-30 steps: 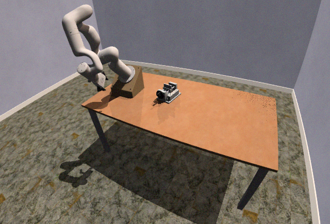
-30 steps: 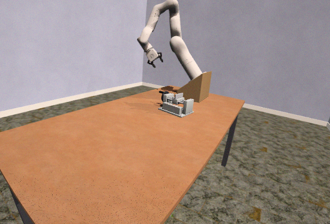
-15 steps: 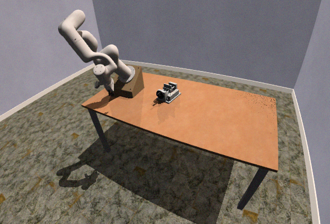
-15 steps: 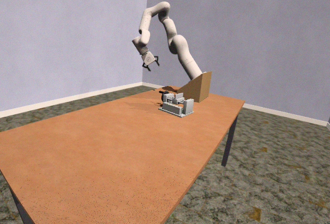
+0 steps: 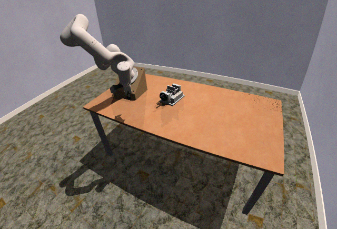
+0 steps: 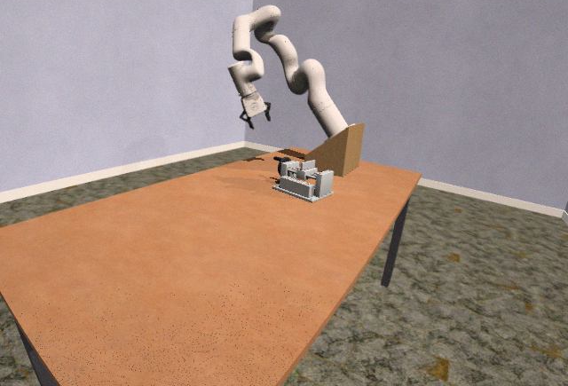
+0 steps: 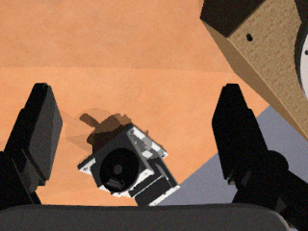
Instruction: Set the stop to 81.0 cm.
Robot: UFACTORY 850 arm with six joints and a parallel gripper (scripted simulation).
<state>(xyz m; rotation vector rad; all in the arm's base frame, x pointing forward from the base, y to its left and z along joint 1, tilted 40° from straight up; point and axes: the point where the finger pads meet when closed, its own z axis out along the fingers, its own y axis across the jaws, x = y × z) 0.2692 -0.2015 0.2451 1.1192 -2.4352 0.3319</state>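
Right now my hand is 160 mm short of the handwheel, 250 mm to the right of it and 120 mm above it. Also, from my hand: grey stop fixture 170 mm ahead, 380 mm to the left, 120 mm below.
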